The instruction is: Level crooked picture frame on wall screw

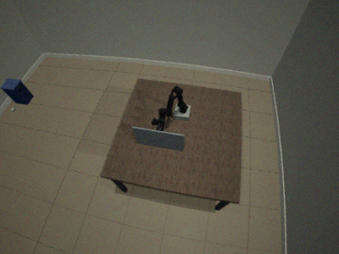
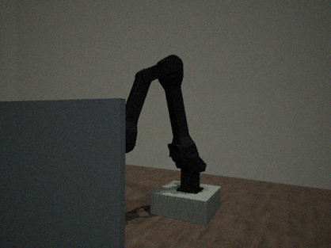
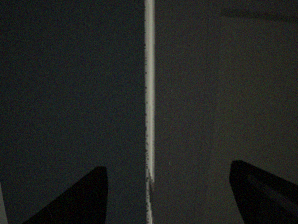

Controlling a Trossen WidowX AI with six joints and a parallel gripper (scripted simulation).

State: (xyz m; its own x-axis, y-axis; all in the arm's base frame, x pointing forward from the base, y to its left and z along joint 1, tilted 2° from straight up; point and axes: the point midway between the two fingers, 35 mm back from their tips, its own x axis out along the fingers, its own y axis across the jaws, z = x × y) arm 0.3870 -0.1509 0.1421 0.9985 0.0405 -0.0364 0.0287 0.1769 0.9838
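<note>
My gripper tip is 50 mm above the grey picture frame, 10 mm to the left of it and 10 mm short of it. Round my gripper tip: blue-grey wall panel: 60 mm below, 20 mm ahead, 10 mm to the left.
</note>
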